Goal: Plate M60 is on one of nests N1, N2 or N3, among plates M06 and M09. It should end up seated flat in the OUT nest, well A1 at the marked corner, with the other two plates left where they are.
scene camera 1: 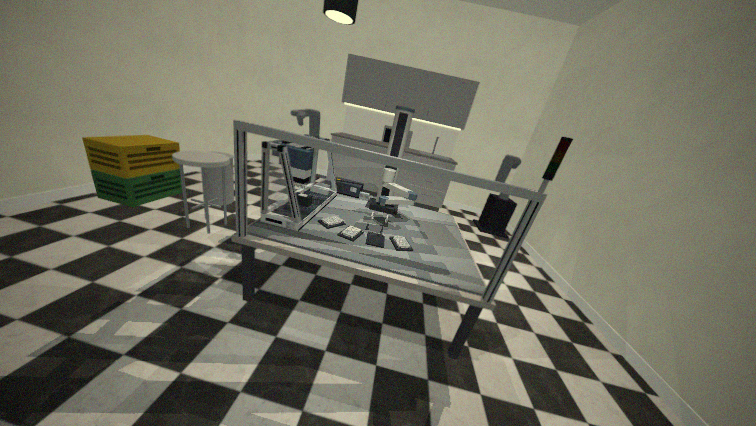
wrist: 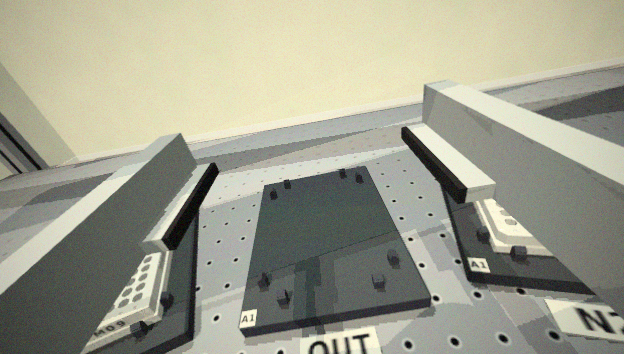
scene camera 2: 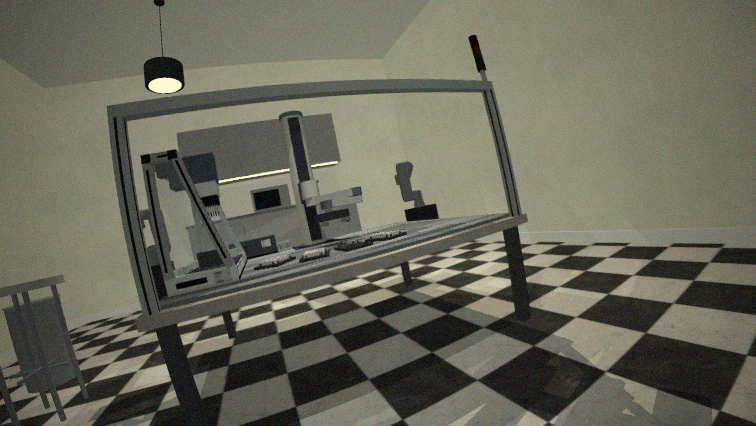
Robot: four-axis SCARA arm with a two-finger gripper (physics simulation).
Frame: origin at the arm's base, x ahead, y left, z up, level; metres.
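Seen in the pictures: gripper, fingertip midpoint: (scene camera 1: 379,219) (wrist: 303,132) (scene camera 2: 341,220).
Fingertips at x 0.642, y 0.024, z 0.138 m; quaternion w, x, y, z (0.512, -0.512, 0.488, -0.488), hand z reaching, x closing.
Observation:
A point is followed by its place in that frame.
My gripper (wrist: 303,132) {z 0.138, x 0.642, y 0.024 m} (scene camera 1: 379,216) {z 0.138, x 0.642, y 0.024 m} (scene camera 2: 335,222) {z 0.138, x 0.642, y 0.024 m} is open and empty, fingers apart, above the OUT nest (wrist: 320,220) {z 0.025, x 0.711, y 0.034 m} (scene camera 1: 375,238) {z 0.025, x 0.707, y 0.032 m} (scene camera 2: 354,245) {z 0.025, x 0.747, y 0.030 m}. That nest is dark and bare, with small corner pegs; its A1 mark is at the lower left in the wrist view. White plate M09 (wrist: 137,295) {z 0.037, x 0.645, y 0.164 m} (scene camera 1: 401,242) {z 0.039, x 0.696, y 0.209 m} sits on the nest left of OUT in the wrist view. Plate M06 (wrist: 502,227) {z 0.039, x 0.666, y -0.089 m} (scene camera 1: 350,231) {z 0.039, x 0.725, y -0.142 m} sits on N2, right of OUT there, partly behind a finger. Plate M60 (scene camera 1: 331,221) {z 0.037, x 0.649, y -0.301 m} (scene camera 2: 277,260) {z 0.032, x 0.693, y -0.301 m} is on the far-left nest in the scene views; its label is unreadable there.
A slanted profile frame (scene camera 1: 292,185) {z 0.297, x 0.830, y -0.519 m} (scene camera 2: 203,211) {z 0.277, x 0.850, y -0.522 m} stands at the table's left, beside M60's nest. A blue and white device (scene camera 1: 301,158) {z 0.457, x 0.778, y -0.501 m} is behind it. A grey box (scene camera 1: 349,186) {z 0.110, x -0.035, y -0.359 m} stands at the back. A fence rail (scene camera 1: 370,153) {z 0.615, x 1.044, y -0.065 m} (scene camera 2: 301,89) {z 0.596, x 1.044, y -0.132 m} crosses above the front edge.

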